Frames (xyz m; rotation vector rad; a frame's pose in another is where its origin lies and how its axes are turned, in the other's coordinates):
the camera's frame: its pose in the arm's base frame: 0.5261 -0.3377 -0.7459 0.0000 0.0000 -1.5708
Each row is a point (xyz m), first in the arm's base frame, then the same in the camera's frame.
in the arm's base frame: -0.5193 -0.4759 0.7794
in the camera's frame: 0.1382 -1.0454 1.5253
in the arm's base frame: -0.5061 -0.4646 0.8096
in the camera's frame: 0.1269 -1.0322 1.5555
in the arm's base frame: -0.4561 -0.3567 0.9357
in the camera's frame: 0.0190 -0.9822 1.6816
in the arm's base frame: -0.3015 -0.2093 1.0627
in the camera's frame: -0.1284 -0.8276 1.8086
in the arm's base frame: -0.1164 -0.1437 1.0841
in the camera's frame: -0.1940 -0.6425 1.8300
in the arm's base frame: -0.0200 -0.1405 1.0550
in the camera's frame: -0.1972 -0.5461 1.8009
